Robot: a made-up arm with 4 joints. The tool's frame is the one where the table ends. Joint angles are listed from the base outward.
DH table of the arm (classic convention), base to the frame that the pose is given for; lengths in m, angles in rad. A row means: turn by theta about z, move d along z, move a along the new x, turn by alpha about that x. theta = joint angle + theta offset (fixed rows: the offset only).
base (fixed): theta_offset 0  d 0.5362  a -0.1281  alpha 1.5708
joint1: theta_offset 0  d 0.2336  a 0.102  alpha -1.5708
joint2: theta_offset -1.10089  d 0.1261  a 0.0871  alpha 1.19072
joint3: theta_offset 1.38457  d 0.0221  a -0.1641  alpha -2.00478
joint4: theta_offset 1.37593  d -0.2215  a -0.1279  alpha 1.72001
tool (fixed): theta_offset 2.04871  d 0.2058  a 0  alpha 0
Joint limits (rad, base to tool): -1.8..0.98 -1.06..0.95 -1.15..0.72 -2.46..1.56
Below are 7 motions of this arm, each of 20 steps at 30 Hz.
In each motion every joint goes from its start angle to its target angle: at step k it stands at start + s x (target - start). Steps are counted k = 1, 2, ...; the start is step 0. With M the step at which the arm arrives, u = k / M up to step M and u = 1 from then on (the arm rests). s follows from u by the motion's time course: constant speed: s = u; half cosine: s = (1 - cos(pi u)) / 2; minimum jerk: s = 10 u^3 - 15 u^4 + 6 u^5.
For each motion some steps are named. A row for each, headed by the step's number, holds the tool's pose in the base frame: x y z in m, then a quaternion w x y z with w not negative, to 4 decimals.
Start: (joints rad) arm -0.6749 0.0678 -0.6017 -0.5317
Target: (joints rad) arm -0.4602 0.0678 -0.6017 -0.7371
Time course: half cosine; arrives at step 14
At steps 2, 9, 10, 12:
2: -0.1953 -0.5194 0.7158 0.6441 0.3685 -0.0618 0.6675
9: -0.2497 -0.5049 0.7017 0.6520 0.2580 -0.1325 0.7005
10: -0.2571 -0.5027 0.6983 0.6524 0.2420 -0.1426 0.7039
12: -0.2678 -0.4996 0.6929 0.6525 0.2184 -0.1575 0.7084

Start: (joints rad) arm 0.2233 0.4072 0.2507 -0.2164
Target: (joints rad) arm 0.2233 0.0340 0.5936 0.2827
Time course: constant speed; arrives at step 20
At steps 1, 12, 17, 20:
1: -0.0890 -0.6051 0.7793 0.2953 -0.1570 -0.0294 0.9420
12: -0.1201 -0.5584 0.8318 0.4025 -0.1273 0.0916 0.9019
17: -0.1287 -0.5347 0.8524 0.4533 -0.1063 0.1439 0.8732
20: -0.1318 -0.5203 0.8637 0.4839 -0.0914 0.1741 0.8527

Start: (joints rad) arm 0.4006 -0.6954 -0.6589 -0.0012
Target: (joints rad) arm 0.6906 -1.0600 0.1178 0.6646
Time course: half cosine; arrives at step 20
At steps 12, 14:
12: -0.3983 -0.4138 0.5897 0.7361 0.2118 -0.3377 0.5471
14: -0.4017 -0.4204 0.5989 0.7486 0.2232 -0.3156 0.5387

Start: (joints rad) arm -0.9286 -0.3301 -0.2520 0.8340
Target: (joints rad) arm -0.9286 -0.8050 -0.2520 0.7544
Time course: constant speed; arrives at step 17
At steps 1, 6, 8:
1: -0.0030 -0.5775 0.5998 0.4909 0.7769 0.2821 0.2756
6: -0.0313 -0.5611 0.6427 0.5505 0.7529 0.2634 0.2464
8: -0.0421 -0.5525 0.6592 0.5736 0.7420 0.2560 0.2342

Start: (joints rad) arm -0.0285 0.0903 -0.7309 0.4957
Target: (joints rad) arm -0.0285 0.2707 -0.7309 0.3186
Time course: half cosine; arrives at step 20
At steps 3, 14, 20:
3: -0.0644 -0.5726 0.6190 0.4292 0.6088 -0.0511 0.6652
14: -0.0468 -0.5782 0.6319 0.4107 0.5677 -0.0460 0.7120
20: -0.0421 -0.5797 0.6349 0.4045 0.5561 -0.0456 0.7246

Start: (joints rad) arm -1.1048 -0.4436 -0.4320 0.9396
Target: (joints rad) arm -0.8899 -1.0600 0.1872 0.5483
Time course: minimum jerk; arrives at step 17
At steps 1, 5, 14, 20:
1: -0.0572 -0.5668 0.5752 0.4737 0.8395 0.2451 0.1039
5: -0.0469 -0.5581 0.6211 0.5303 0.7939 0.2636 0.1375
14: -0.0374 -0.4146 0.8253 0.7415 0.5048 0.3729 0.2374
20: -0.0381 -0.4039 0.8326 0.7481 0.4892 0.3792 0.2391

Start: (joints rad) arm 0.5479 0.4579 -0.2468 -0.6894
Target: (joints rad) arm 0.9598 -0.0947 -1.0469 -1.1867
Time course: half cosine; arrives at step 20
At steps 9, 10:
9: -0.2917 -0.5304 0.4570 0.3852 -0.2827 -0.5052 0.7187
10: -0.3049 -0.5023 0.4315 0.4016 -0.2851 -0.5369 0.6849

